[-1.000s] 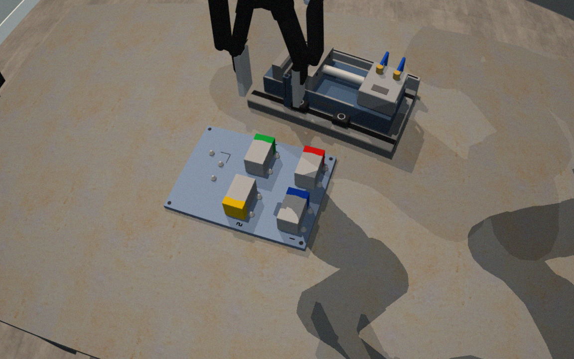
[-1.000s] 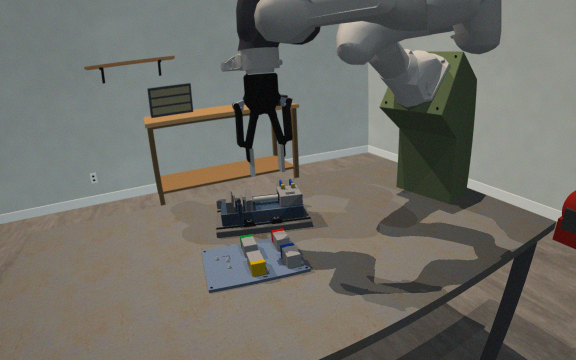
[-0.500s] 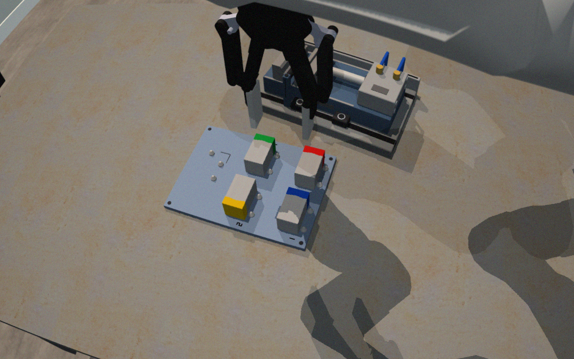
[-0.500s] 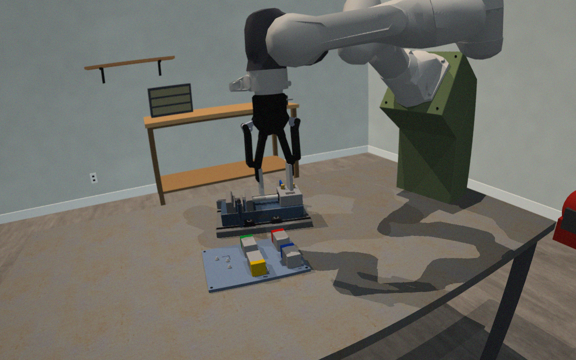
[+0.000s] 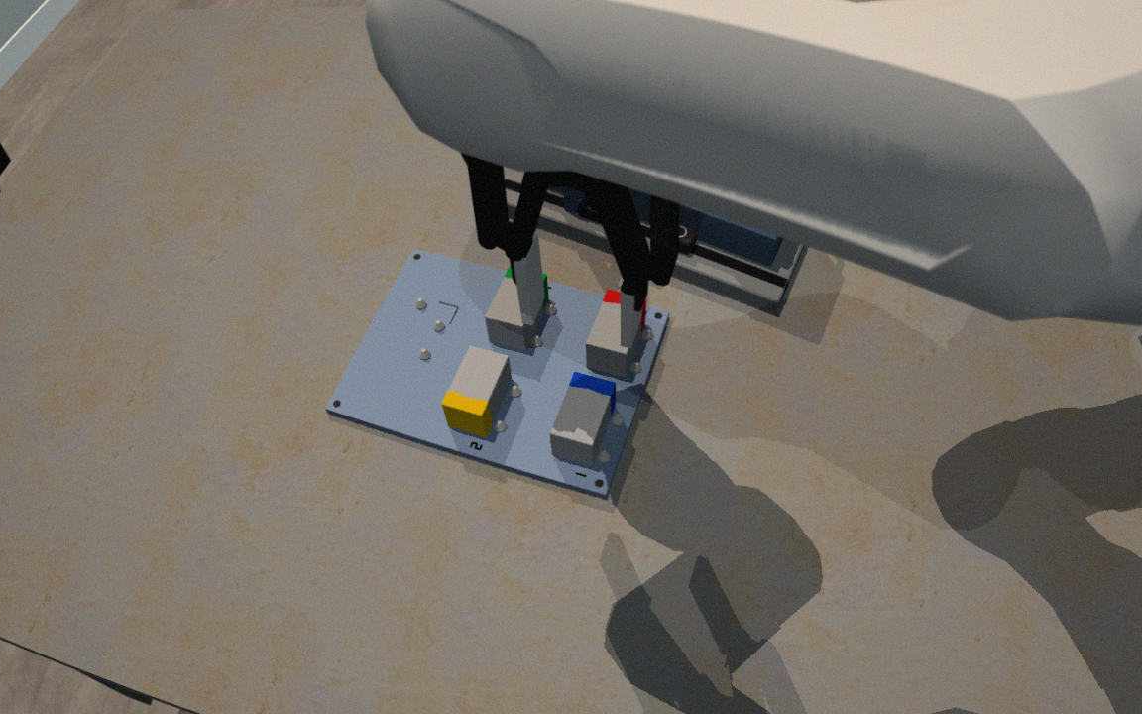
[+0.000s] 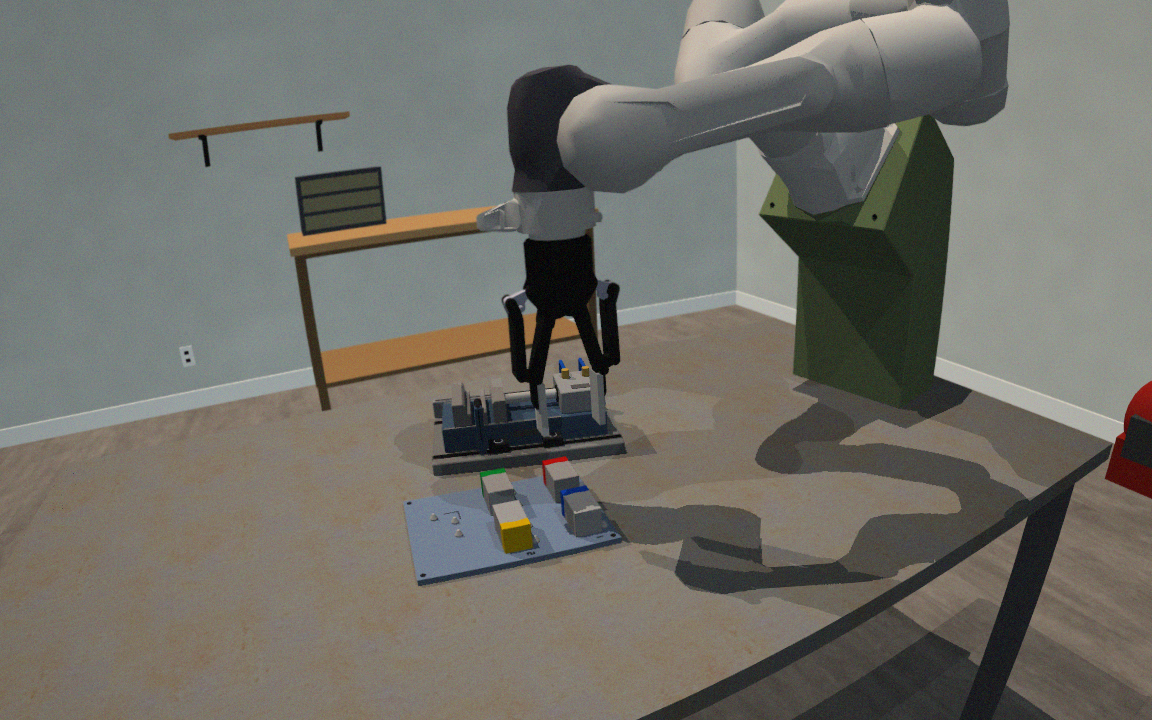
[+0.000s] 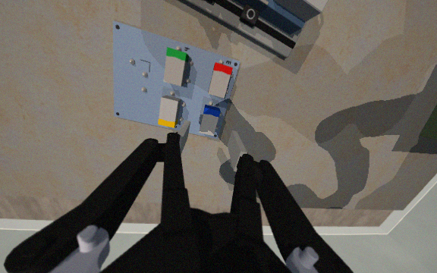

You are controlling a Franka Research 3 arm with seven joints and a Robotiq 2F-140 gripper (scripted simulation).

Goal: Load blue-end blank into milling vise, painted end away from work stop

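Right now the blue-ended blank is 150 mm below my hand, 10 mm to the left of it and 10 mm behind it. Also, from my hand: red-ended blank (150 mm below, 80 mm to the right, 10 mm ahead); then green-ended blank (150 mm below, 100 mm ahead, 60 mm to the right); then yellow-ended blank (150 mm below, 80 mm ahead, 30 mm to the left).
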